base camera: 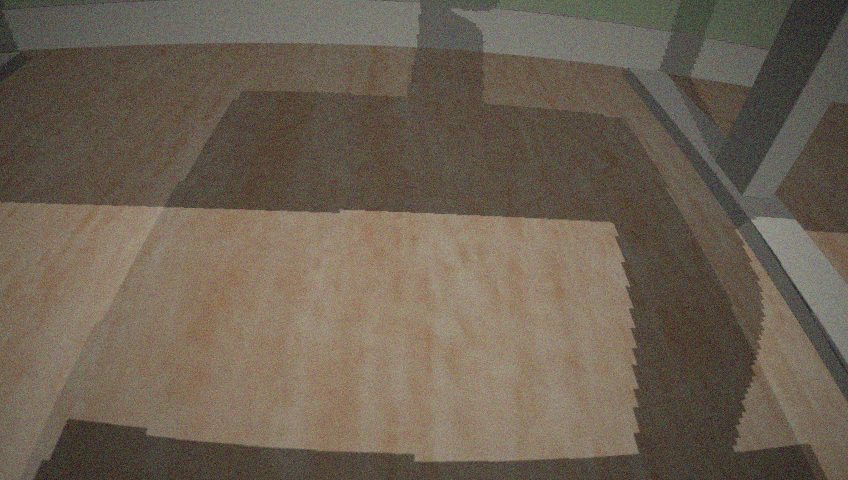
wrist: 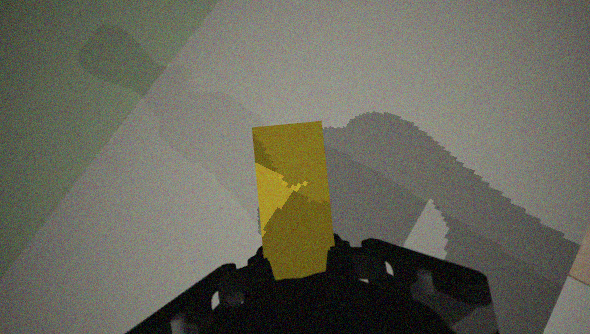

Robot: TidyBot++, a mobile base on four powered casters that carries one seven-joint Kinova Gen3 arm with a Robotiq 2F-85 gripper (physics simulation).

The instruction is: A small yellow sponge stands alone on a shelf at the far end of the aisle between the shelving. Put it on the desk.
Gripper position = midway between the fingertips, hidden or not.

Note:
In view: my gripper [wrist: 299,245], a small yellow sponge [wrist: 295,213] and a desk [base camera: 794,87].
The desk is seen too in the wrist view [wrist: 451,135]. The base camera view does not show the small yellow sponge: it is out of frame.

